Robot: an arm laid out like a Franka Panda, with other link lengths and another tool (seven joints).
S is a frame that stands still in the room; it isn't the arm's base.
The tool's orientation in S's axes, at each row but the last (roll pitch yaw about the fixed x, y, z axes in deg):
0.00, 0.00, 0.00
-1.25, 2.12, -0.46
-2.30, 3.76, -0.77
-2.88, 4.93, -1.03
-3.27, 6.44, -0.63
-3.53, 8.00, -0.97
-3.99, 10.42, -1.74
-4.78, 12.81, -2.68
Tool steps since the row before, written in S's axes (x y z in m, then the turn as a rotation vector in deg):
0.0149, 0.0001, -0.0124, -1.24, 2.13, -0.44
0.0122, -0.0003, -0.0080, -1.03, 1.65, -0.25
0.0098, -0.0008, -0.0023, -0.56, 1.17, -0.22
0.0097, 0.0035, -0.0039, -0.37, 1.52, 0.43
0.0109, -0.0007, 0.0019, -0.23, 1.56, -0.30
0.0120, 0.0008, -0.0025, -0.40, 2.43, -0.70
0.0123, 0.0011, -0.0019, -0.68, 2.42, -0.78
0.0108, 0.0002, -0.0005, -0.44, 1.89, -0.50
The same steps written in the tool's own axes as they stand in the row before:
0.0149, 0.0001, -0.0124, -1.24, 2.13, -0.44
0.0125, 0.0000, -0.0075, -1.03, 1.65, -0.25
0.0099, -0.0006, -0.0017, -0.56, 1.17, -0.21
0.0099, 0.0038, -0.0029, -0.43, 1.49, 0.47
0.0106, -0.0008, 0.0031, -0.21, 1.57, -0.24
0.0122, 0.0011, -0.0007, -0.34, 2.46, -0.60
0.0124, 0.0014, 0.0005, -0.60, 2.46, -0.73
0.0106, 0.0005, 0.0020, -0.40, 1.91, -0.45

